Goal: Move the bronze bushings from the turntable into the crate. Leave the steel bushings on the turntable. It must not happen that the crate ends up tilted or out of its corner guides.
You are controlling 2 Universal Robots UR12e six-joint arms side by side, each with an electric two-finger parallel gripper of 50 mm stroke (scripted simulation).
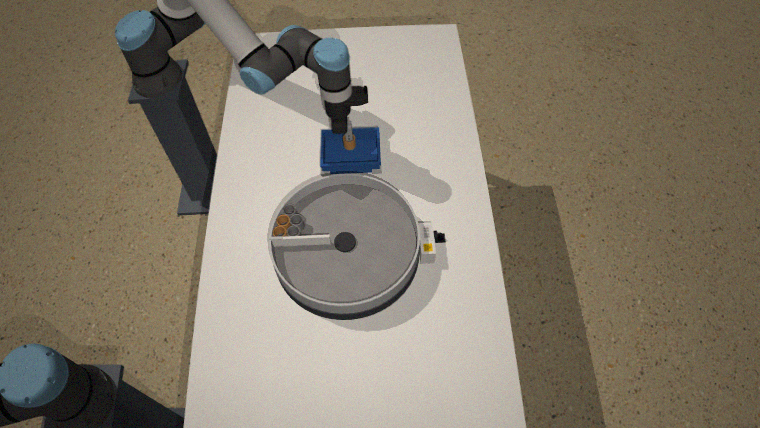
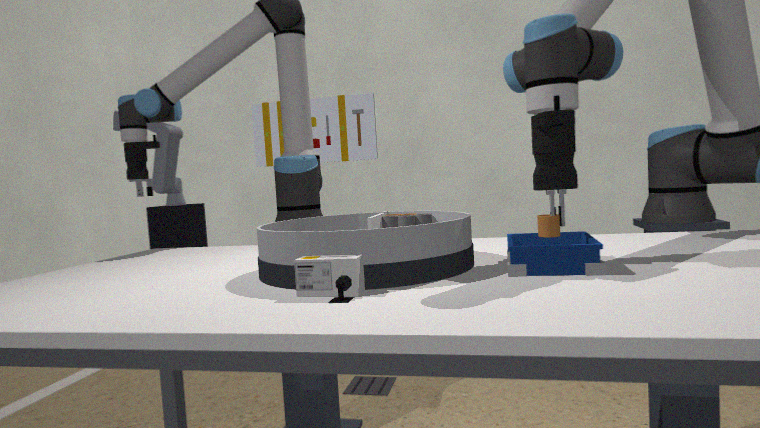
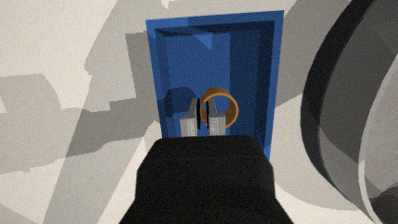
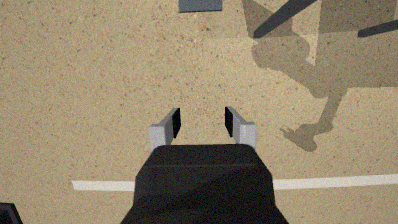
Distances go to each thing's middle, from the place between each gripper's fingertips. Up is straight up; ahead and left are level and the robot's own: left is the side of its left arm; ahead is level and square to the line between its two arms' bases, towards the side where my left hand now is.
Scene:
Right now my left hand (image 2: 557,225) is 20 mm to the left of the blue crate (image 2: 551,256) and 70 mm above it.

